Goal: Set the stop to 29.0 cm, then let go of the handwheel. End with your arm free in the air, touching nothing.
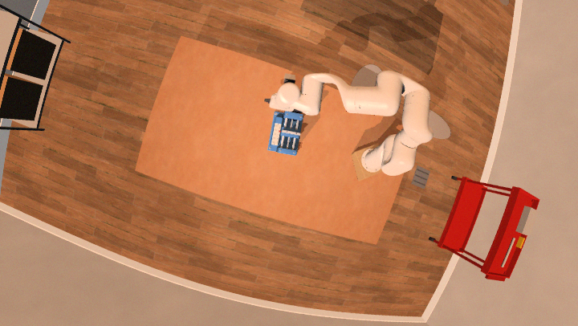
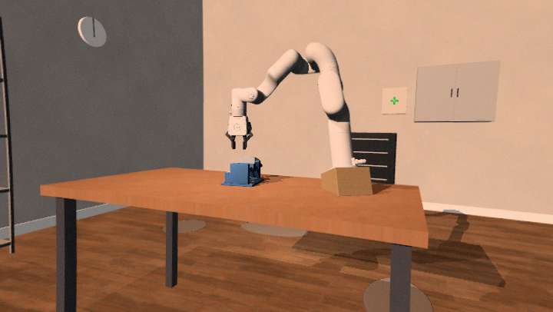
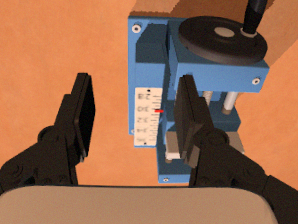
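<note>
My hand is 10 cm past the black crank handle, 4 cm to the left of it and 10 cm above it. The rest, counted from my hand: stop block (7 cm behind, 10 cm to the left, 8 cm below); black handwheel (10 cm behind, 2 cm to the right, 10 cm below).
</note>
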